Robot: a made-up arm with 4 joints. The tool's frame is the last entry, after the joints.
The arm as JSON. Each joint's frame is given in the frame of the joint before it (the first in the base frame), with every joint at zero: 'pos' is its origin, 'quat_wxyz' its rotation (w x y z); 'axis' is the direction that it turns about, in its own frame. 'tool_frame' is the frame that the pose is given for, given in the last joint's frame.
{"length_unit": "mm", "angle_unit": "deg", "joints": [
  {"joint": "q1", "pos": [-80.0, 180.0, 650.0], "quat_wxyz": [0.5, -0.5, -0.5, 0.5], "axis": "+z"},
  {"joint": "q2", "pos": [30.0, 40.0, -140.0], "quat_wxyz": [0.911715, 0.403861, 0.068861, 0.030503], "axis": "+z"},
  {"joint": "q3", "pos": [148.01, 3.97, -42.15], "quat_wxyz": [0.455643, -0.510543, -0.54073, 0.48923], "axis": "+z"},
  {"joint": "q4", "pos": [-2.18, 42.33, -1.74], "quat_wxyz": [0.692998, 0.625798, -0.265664, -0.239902], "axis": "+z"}
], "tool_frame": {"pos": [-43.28, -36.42, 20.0], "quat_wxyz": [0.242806, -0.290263, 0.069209, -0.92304]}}
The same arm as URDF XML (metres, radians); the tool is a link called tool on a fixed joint. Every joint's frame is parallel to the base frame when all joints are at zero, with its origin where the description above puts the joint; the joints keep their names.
<robot name="arm">
  <joint name="q1" type="continuous">
    <parent link="base_link"/>
    <child link="link1"/>
    <origin xyz="-0.0800 0.1800 0.6500" rpy="0.0000 0.0000 0.0000"/>
    <axis xyz="-1 0 0"/>
  </joint>
  <joint name="q2" type="continuous">
    <parent link="link1"/>
    <child link="link2"/>
    <origin xyz="0.1400 0.0300 -0.0400" rpy="0.0000 0.0000 0.0000"/>
    <axis xyz="-0.66431 0.150202 0.73221"/>
  </joint>
  <joint name="q3" type="continuous">
    <parent link="link2"/>
    <child link="link3"/>
    <origin xyz="0.0400 0.1400 -0.0500" rpy="0.0000 0.0000 0.0000"/>
    <axis xyz="0.0176 -0.996983 0.075599"/>
  </joint>
  <joint name="q4" type="continuous">
    <parent link="link3"/>
    <child link="link4"/>
    <origin xyz="0.0300 0.0000 -0.0300" rpy="0.0000 0.0000 0.0000"/>
    <axis xyz="0 0 1"/>
  </joint>
  <joint name="tool_joint" type="fixed">
    <parent link="link4"/>
    <child link="tool"/>
    <origin xyz="0.0400 0.0400 0.0200" rpy="-0.3160 -0.5262 0.6861"/>
  </joint>
  <link name="base_link"/>
  <link name="link1"/>
  <link name="link2"/>
  <link name="link3"/>
  <link name="link4"/>
  <link name="tool"/>
</robot>

